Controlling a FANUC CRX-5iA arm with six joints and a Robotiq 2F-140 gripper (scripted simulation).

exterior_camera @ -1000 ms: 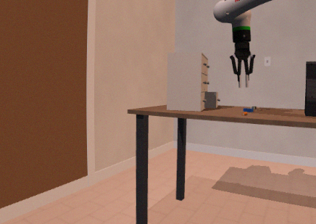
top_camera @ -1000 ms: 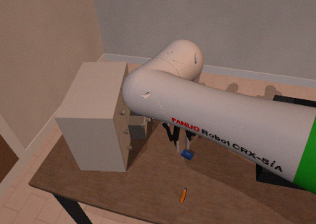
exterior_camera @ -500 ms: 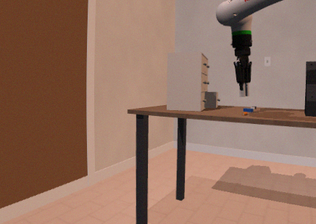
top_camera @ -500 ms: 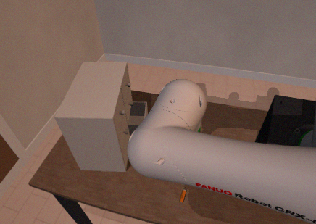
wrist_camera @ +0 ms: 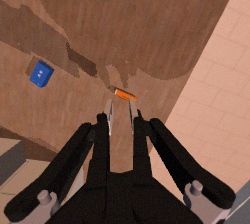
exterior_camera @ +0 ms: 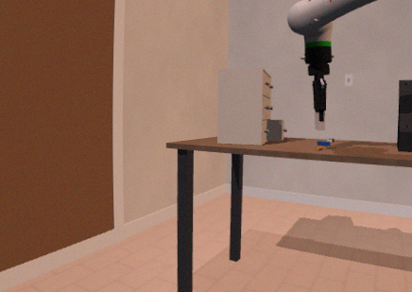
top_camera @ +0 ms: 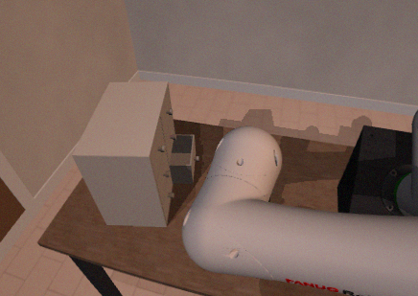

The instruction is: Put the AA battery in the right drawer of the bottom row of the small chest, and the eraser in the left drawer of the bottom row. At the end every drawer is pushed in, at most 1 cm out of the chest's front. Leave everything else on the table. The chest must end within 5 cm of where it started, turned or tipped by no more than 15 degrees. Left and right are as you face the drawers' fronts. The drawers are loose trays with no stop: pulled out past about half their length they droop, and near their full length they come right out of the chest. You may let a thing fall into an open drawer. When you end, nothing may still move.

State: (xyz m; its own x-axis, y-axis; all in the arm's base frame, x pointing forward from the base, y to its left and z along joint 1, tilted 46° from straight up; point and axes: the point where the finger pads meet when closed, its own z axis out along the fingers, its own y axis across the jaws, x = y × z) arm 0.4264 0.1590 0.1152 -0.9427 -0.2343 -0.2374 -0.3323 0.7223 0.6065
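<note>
The orange AA battery is 100 mm below my hand. The rest, counted from my hand: blue AA battery (20 mm ahead, 190 mm to the right, 100 mm below); then eraser (390 mm to the right, 100 mm below).
</note>
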